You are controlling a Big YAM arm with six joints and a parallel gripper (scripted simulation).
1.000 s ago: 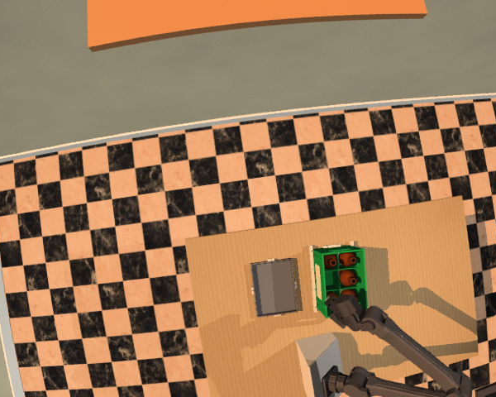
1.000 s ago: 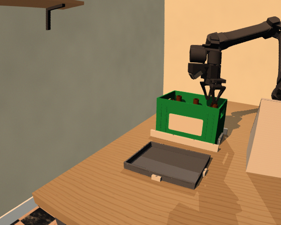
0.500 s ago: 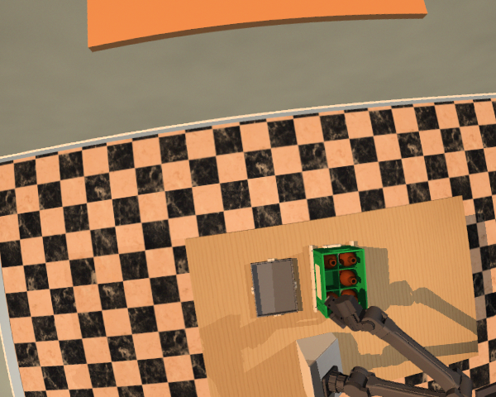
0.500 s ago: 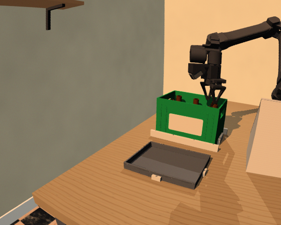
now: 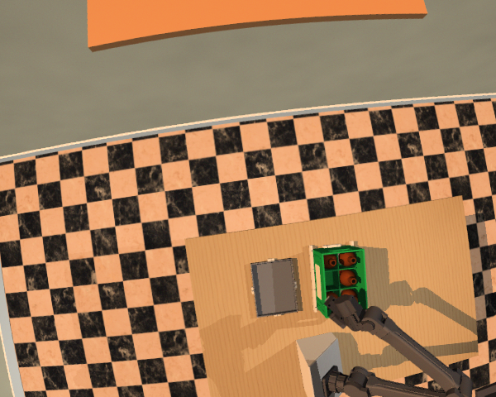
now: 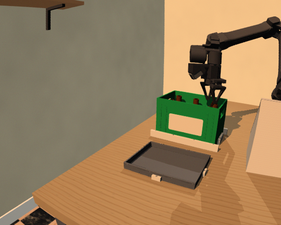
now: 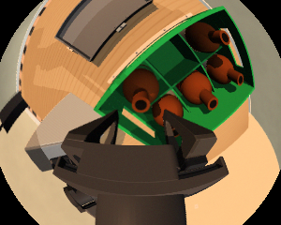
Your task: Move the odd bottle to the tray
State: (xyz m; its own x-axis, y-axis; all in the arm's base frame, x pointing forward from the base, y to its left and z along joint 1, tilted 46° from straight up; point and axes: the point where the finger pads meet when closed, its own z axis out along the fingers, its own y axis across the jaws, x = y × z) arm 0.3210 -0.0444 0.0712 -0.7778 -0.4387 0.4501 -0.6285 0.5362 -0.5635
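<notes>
The green crate is 8 cm ahead of my hand, 5 cm to the right of it and 11 cm below it. The rest, counted from my hand: dark grey tray (9 cm ahead, 23 cm to the left, 18 cm below).
</notes>
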